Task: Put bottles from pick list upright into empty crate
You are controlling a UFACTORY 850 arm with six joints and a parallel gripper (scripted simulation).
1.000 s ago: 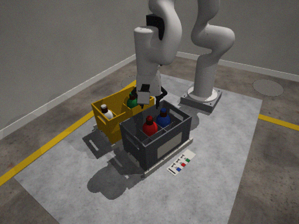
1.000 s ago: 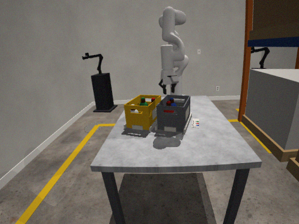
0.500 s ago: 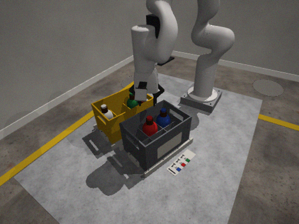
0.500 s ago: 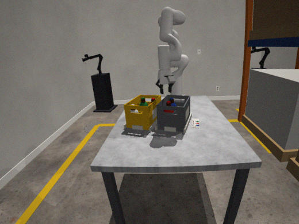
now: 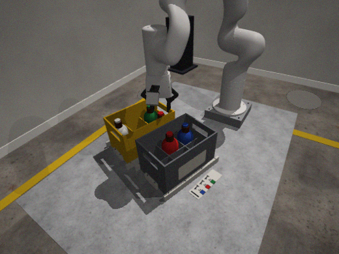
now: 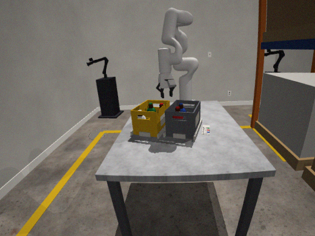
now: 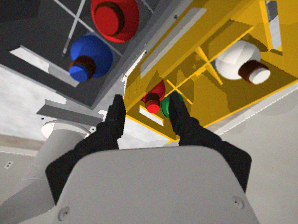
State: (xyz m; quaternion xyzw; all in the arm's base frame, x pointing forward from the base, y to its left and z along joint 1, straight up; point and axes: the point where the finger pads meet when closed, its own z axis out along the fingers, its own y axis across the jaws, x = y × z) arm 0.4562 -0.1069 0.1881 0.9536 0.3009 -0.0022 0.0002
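My gripper is now 7 cm past the green-label bottle, 14 cm to the left of it and 15 cm above it. Round my hand: blue-label bottle: 5 cm behind, 9 cm to the left, 15 cm below; then red bottle: 4 cm ahead, 8 cm to the left, 15 cm below; then yellow crate: 3 cm ahead, 11 cm to the right, 16 cm below.
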